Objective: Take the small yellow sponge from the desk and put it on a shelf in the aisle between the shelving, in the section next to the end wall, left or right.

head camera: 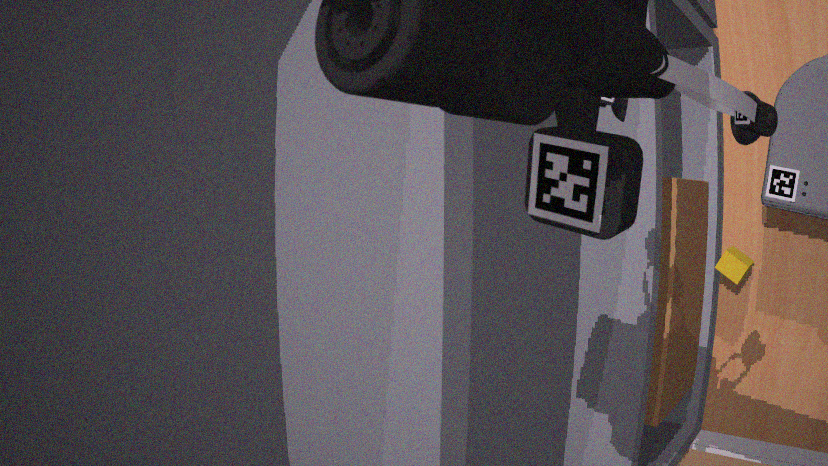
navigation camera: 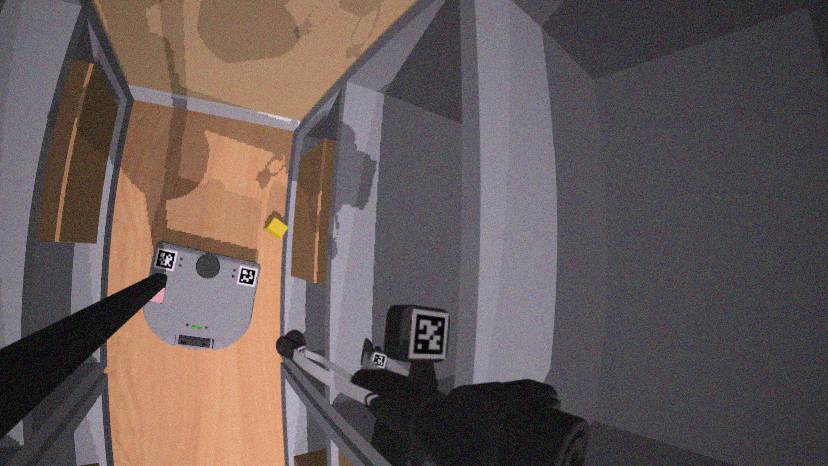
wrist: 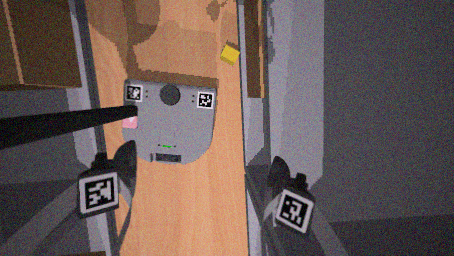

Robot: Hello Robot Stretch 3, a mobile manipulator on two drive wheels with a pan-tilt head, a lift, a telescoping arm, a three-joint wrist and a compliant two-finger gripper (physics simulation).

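Frame: origin at the robot's base, x ahead, y left, z up, level; centimetres.
Seen in the pictures: gripper, fingertip midpoint: (head camera: 689,110) (navigation camera: 326,345); robot's base, link origin: (navigation camera: 207,265).
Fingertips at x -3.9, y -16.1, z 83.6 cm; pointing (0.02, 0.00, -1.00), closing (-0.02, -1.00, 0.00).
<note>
Offsets run from my fingertips to a thing's top centre. "*": to the spot under its first point.
A small yellow sponge @(dz -73.6, dx +22.6, dy -4.9 cm) (head camera: 734,265) (navigation camera: 276,227) (wrist: 230,54) lies on the wooden floor of the aisle, close to the foot of the shelving (head camera: 347,231) (navigation camera: 515,173) (wrist: 300,100) on the right in the navigation view. My gripper (head camera: 683,112) (navigation camera: 330,347) (wrist: 204,167) is open and empty, pointing down, high above the floor near the shelving's front edge. In the wrist view the sponge is beyond the fingertips, in the upper part of the picture. The end wall (navigation camera: 249,69) stands beyond the sponge in the navigation view. The desk does not show.
My base (navigation camera: 199,306) (wrist: 172,130) stands in the aisle beside the sponge, with a pink patch at its side. Shelving also lines the left side. Brown boards or boxes @(* dz -59.8, dx +29.0, dy -10.3 cm) (head camera: 686,301) (navigation camera: 304,214) (wrist: 254,50) sit low in the right shelving, and another @(* dz -51.8, dx +22.7, dy +54.5 cm) (navigation camera: 75,162) (wrist: 42,50) in the left.
</note>
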